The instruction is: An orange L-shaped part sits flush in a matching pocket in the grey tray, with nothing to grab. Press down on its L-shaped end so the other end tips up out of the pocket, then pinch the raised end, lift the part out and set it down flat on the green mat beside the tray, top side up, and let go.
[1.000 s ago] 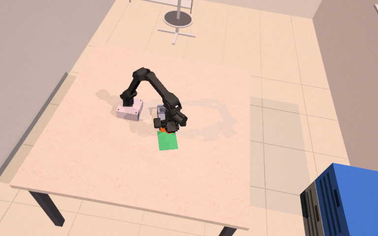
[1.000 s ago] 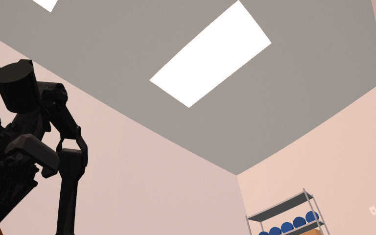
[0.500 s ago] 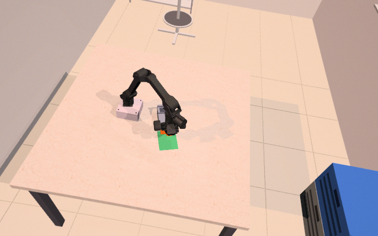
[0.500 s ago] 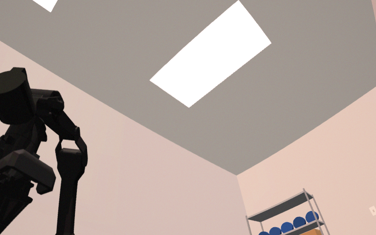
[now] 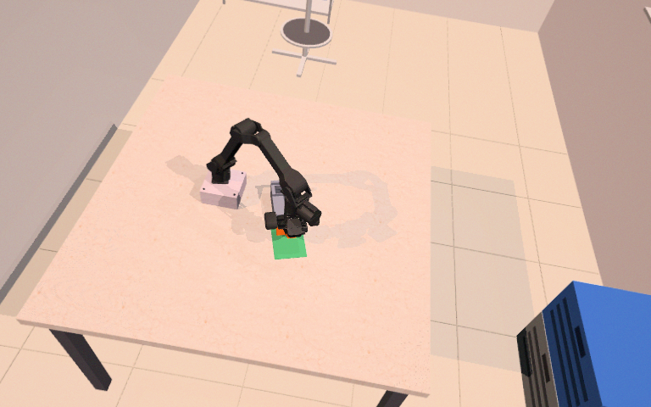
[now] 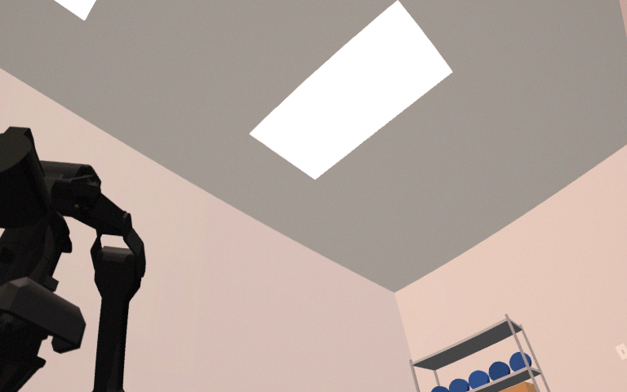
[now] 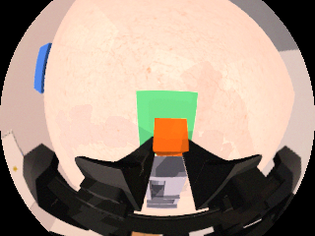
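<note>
Right now the orange L-shaped part is 3 cm to the left of my gripper tip, 3 cm below it and 2 cm behind it. Round my gripper tip: green mat 10 cm below, 2 cm to the left.
</note>
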